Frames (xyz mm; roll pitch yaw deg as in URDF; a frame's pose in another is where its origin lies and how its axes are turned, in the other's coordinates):
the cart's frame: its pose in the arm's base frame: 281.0 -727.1 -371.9 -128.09 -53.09 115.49
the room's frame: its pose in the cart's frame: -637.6 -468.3 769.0 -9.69 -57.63 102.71
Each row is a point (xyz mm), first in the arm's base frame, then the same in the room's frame.
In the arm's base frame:
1: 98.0 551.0 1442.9
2: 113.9 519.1 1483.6
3: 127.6 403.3 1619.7
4: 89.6 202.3 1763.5
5: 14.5 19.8 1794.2
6: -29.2 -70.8 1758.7
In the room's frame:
1: -967.3 -2755.0 -1075.5
2: -1018.2 -2759.8 -1057.7
3: -1168.9 -2783.0 -963.4
4: -1332.9 -2775.9 -774.8
5: -1392.1 -2710.0 -595.8
6: -1384.5 -2642.7 -513.4

